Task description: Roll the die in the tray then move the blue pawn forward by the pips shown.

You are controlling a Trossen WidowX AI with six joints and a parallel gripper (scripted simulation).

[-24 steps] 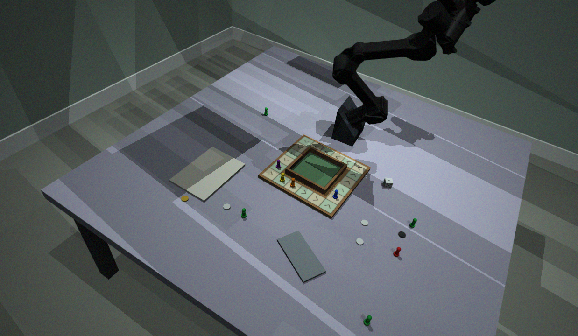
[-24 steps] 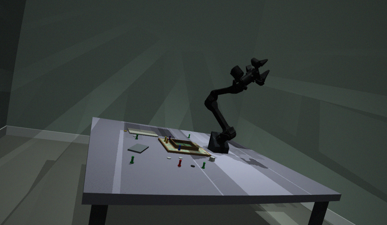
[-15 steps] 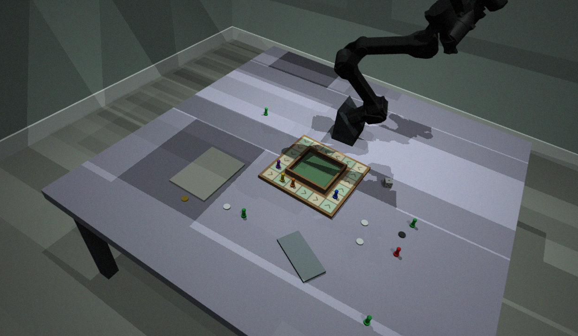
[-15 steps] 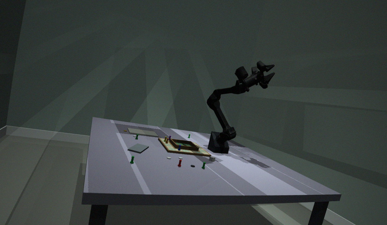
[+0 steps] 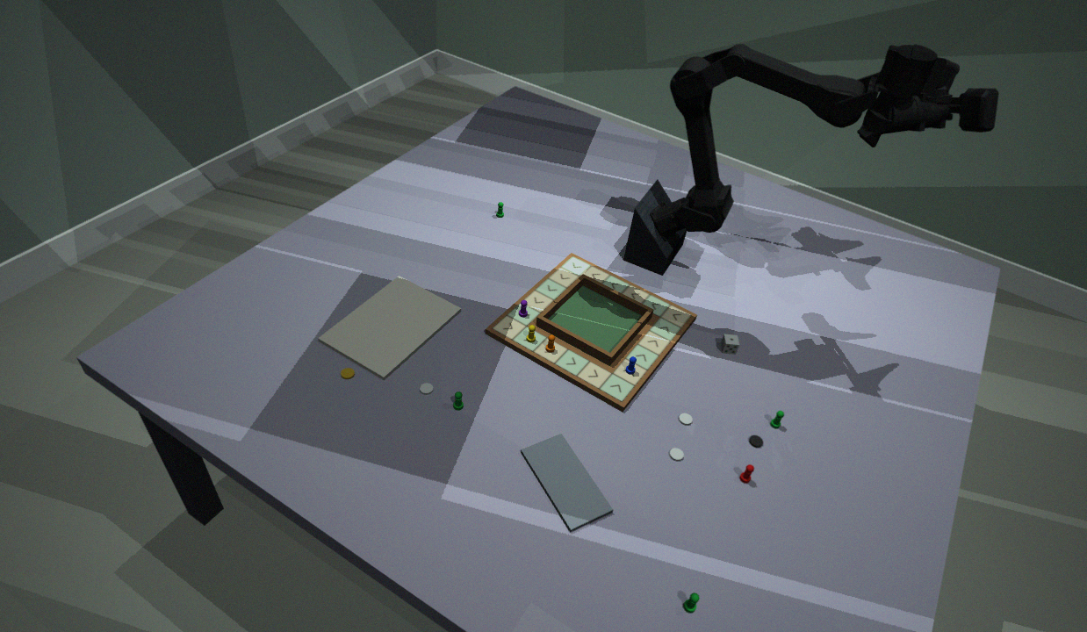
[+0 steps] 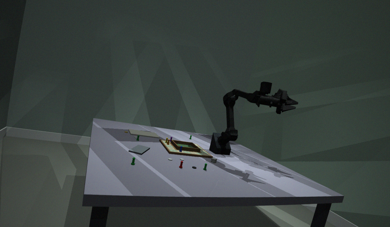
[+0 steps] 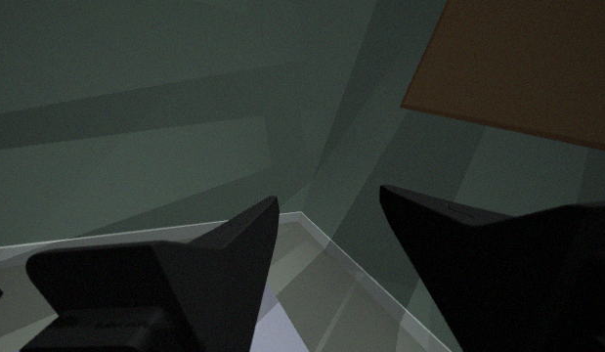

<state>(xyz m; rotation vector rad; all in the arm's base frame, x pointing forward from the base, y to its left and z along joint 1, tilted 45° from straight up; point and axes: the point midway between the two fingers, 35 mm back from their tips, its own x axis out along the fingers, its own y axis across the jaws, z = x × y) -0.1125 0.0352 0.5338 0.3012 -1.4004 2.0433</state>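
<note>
My gripper tip is now 34 cm short of the white die, 19 cm to the left of it and 42 cm above it. From my gripper tip the other things lie so: red pawn (59 cm ahead, 6 cm to the right, 41 cm below); orange pawn (55 cm ahead, 44 cm to the right, 40 cm below); blue pawn (51 cm ahead, 31 cm to the right, 40 cm below).
</note>
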